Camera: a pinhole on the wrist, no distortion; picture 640 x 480 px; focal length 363.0 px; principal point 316.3 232.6 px. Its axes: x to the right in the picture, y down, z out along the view. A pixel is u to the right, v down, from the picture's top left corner.
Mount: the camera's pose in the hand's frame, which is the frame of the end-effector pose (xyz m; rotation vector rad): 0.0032 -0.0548 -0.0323 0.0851 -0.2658 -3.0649
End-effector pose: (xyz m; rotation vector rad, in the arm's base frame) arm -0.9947 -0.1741 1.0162 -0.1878 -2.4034 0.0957
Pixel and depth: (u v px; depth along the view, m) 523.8 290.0 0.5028
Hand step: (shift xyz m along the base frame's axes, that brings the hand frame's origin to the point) -0.0891 -0.1241 -0.5384
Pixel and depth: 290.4 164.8 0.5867
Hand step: -0.3383 0.1449 -0.4091
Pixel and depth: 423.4 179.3 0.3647
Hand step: -0.1078 0.0255 -0.3231
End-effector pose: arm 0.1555 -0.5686 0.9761 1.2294 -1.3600 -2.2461
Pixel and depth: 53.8 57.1 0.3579
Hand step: -0.4111 -0.0507 0.1001
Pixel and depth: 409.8 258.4 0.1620
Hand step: -0.0587 0.1277 0.0184
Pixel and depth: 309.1 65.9 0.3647
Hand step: -0.2485 0.1028 0.2156
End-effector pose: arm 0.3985 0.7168 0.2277 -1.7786 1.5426 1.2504
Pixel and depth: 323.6 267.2 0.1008
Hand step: 0.0225 0.0703 -0.0384
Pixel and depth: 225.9 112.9 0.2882
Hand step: -0.1675 0.1446 -0.1378
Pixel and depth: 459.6 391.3 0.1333
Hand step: 0.0557 0.1386 -0.0235
